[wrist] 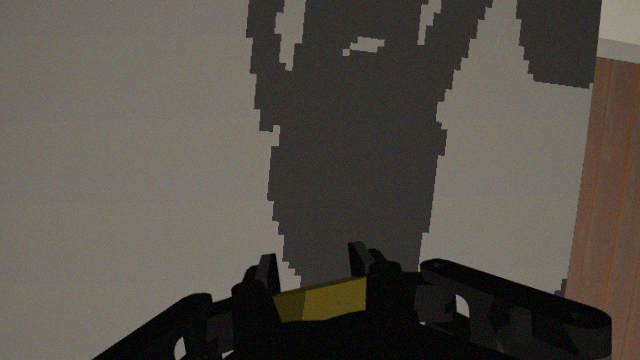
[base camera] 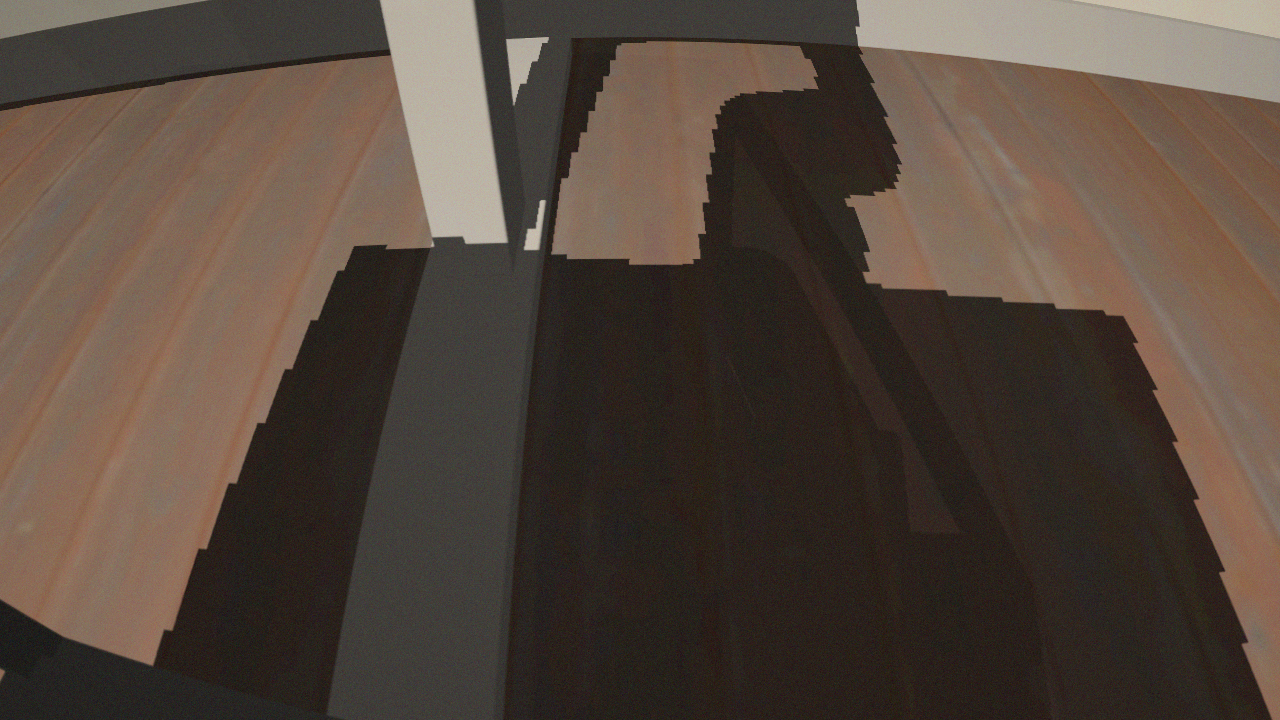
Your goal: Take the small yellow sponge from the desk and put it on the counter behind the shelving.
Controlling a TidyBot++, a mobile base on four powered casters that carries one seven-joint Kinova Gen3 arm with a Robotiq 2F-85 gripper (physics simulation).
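Places are measured from the arm's base along level axes (x ahead, y right, z down), in metres.
Pixels of known places: gripper, fingertip midpoint: [wrist: 314, 266].
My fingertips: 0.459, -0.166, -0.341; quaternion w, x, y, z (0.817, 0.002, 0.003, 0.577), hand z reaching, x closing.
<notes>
Behind a point stands the place of what it marks, as x, y, z.
My gripper [wrist: 314, 266] {0.459, -0.166, -0.341} is shut on the small yellow sponge [wrist: 325, 301] {0.466, -0.167, -0.396}, which sits between the fingers at the bottom of the wrist view. The gripper is above a wide pale flat surface [wrist: 150, 150] {0.498, -0.264, -0.324}, apparently a counter top. The dark shadow of the gripper and arm falls across this surface and reaches up to the fingertips. The exact height of the sponge above the surface cannot be told. The underside of the sponge is hidden. The gripper, the sponge and the desk do not show in the base camera view.
The pale surface ends at an edge on the right of the wrist view, with wooden floor [wrist: 607, 175] {0.657, 0.746, 0.396} [base camera: 223, 313] {0.424, -0.351, 0.396} beyond it. In the base camera view, a white upright post [base camera: 452, 125] {0.453, -0.142, 0.253} stands left of centre, above a grey strip [base camera: 429, 492]. A pale baseboard [base camera: 1074, 44] {0.970, 0.457, 0.360} runs behind.
</notes>
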